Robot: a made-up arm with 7 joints. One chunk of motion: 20 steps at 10 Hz.
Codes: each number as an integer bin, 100 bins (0 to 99) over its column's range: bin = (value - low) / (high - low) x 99, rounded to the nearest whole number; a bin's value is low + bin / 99 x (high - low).
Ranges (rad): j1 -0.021..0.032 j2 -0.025..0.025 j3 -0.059..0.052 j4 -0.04..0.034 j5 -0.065..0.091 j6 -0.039..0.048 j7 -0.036..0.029
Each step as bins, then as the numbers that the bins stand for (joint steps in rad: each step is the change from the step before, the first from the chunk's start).
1 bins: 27 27 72 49 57 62 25
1 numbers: -0.00655 -0.01136 0.02173 -0.00337 0.02482 0.01548 -0.01959
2 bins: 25 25 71 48 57 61 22
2 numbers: -0.00762 -0.01237 0.02061 -0.00412 0.02482 0.01461 -0.02156
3 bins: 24 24 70 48 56 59 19
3 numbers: -0.00815 -0.01288 0.01948 -0.00412 0.02324 0.01285 -0.02353
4 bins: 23 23 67 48 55 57 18
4 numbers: -0.00869 -0.01338 0.01612 -0.00412 0.02167 0.01109 -0.02418
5 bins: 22 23 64 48 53 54 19
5 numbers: -0.00922 -0.01338 0.01276 -0.00412 0.01852 0.00845 -0.02353
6 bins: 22 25 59 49 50 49 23
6 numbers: -0.00922 -0.01237 0.00715 -0.00337 0.01379 0.00406 -0.02090
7 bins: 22 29 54 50 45 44 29
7 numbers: -0.00922 -0.01035 0.00155 -0.00263 0.00591 -0.00033 -0.01696
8 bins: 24 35 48 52 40 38 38
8 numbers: -0.00815 -0.00732 -0.00518 -0.00113 -0.00197 -0.00561 -0.01105
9 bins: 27 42 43 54 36 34 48
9 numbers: -0.00655 -0.00379 -0.01079 0.00036 -0.00827 -0.00912 -0.00448
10 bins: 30 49 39 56 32 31 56
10 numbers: -0.00494 -0.00025 -0.01527 0.00186 -0.01458 -0.01176 0.00077
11 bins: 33 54 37 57 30 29 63
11 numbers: -0.00333 0.00227 -0.01752 0.00261 -0.01773 -0.01352 0.00536
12 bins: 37 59 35 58 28 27 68
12 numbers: -0.00119 0.00480 -0.01976 0.00335 -0.02088 -0.01527 0.00865
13 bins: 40 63 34 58 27 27 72
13 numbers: 0.00041 0.00682 -0.02088 0.00335 -0.02245 -0.01527 0.01127
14 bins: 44 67 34 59 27 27 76
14 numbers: 0.00256 0.00884 -0.02088 0.00410 -0.02245 -0.01527 0.01390
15 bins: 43 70 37 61 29 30 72
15 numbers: 0.00202 0.01035 -0.01752 0.00560 -0.01930 -0.01264 0.01127
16 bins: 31 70 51 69 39 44 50
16 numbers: -0.00440 0.01035 -0.00182 0.01158 -0.00355 -0.00033 -0.00317
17 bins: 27 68 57 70 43 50 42
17 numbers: -0.00655 0.00934 0.00491 0.01232 0.00276 0.00494 -0.00842
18 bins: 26 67 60 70 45 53 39
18 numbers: -0.00708 0.00884 0.00827 0.01232 0.00591 0.00758 -0.01039
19 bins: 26 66 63 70 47 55 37
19 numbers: -0.00708 0.00833 0.01164 0.01232 0.00906 0.00933 -0.01171
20 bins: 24 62 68 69 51 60 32
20 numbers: -0.00815 0.00631 0.01724 0.01158 0.01536 0.01373 -0.01499
